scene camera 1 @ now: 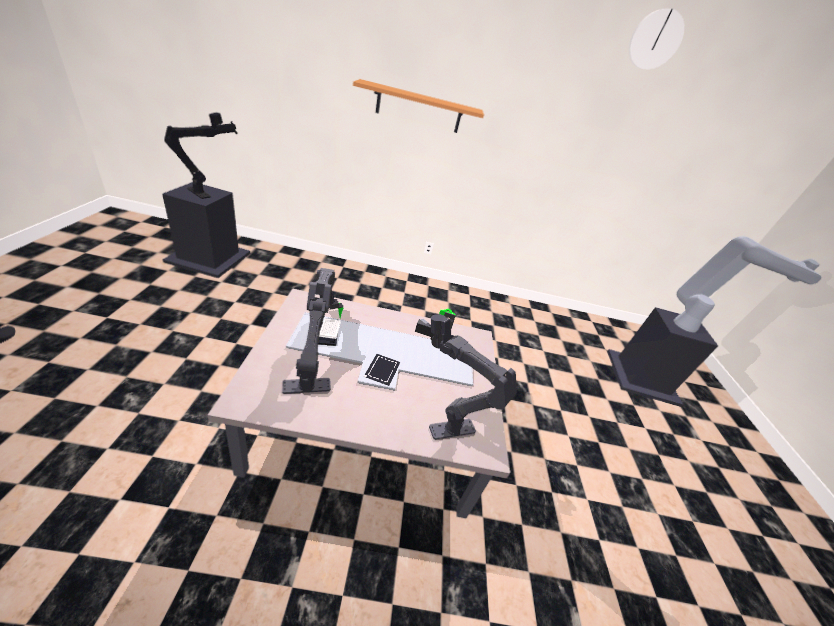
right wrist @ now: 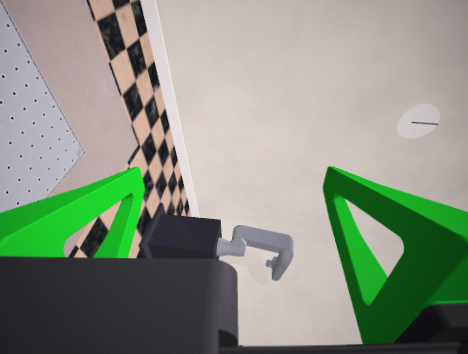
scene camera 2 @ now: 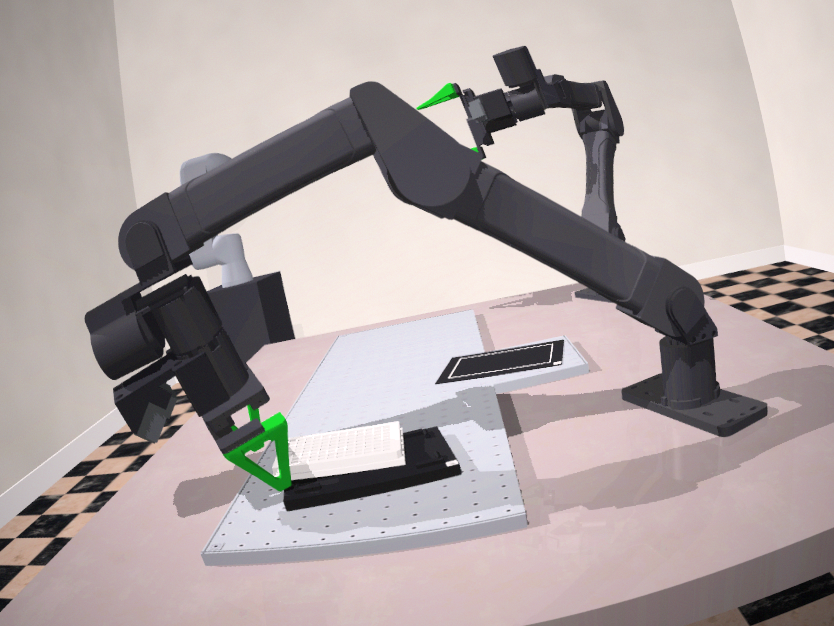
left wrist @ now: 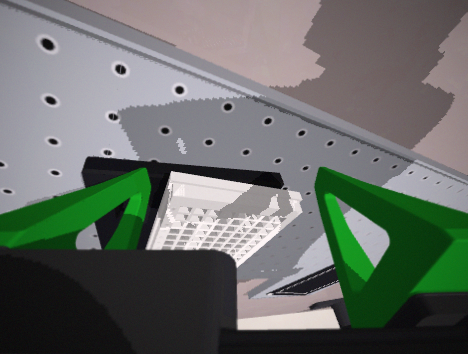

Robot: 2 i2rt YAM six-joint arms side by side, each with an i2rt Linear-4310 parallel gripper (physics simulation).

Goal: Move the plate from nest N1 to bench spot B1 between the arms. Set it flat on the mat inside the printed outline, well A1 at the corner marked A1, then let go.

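Places are measured from the left arm's base along level axes (x ahead, y left, z up), in millimetres.
Pixels of known places: left gripper, fingertip midpoint: [scene camera 1: 330, 319] [scene camera 2: 271, 467] [left wrist: 232, 176]; right gripper, fingertip midpoint: [right wrist: 233, 177]; left arm's base, origin of the base link: [scene camera 1: 306, 386] [scene camera 2: 691, 405]; right arm's base, origin of the base link: [scene camera 1: 452, 429] [left wrist: 339, 300].
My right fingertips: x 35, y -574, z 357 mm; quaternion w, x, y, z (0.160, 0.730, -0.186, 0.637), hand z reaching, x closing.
For each thing: its top centre in the pictures, then the offset to it from my right fingertips. Level surfaces: height alone.
- white well plate, middle of its top: [left wrist: 210, 251] [scene camera 2: 335, 442] [scene camera 1: 330, 326] dx +311, dy +456, dz -312 mm
- black nest, middle of its top: [left wrist: 180, 247] [scene camera 2: 363, 457] [scene camera 1: 325, 331] dx +291, dy +479, dz -326 mm
- black mat, its level: dz -342 mm
- perforated grey board, its level: dz -344 mm
The white well plate [scene camera 1: 329, 328] [scene camera 2: 350, 450] [left wrist: 225, 220] lies on the black nest [scene camera 1: 328, 340] [scene camera 2: 377, 483] [left wrist: 100, 175]; part of the nest shows past the plate's right end in scene camera 2. My left gripper [scene camera 1: 340, 311] [scene camera 2: 269, 464] [left wrist: 232, 176] is open and empty, near the plate's left end in scene camera 2. In the left wrist view its fingertips stand apart, one to each side of the plate's near end. The black mat [scene camera 1: 381, 369] [scene camera 2: 501, 361] with a white outline bears no plate. My right gripper [scene camera 1: 447, 311] [right wrist: 233, 177] is open and empty, high above the board, pointing away from the plate.
The perforated grey board [scene camera 1: 431, 351] [scene camera 2: 404, 528] [left wrist: 85, 80] [right wrist: 30, 135] lies under the nest. The mat lies on a pale block beside this board, between the arm bases. The left arm crosses above the board in scene camera 2. Other arms stand on dark pedestals [scene camera 1: 202, 229] [scene camera 1: 663, 350] beyond the table.
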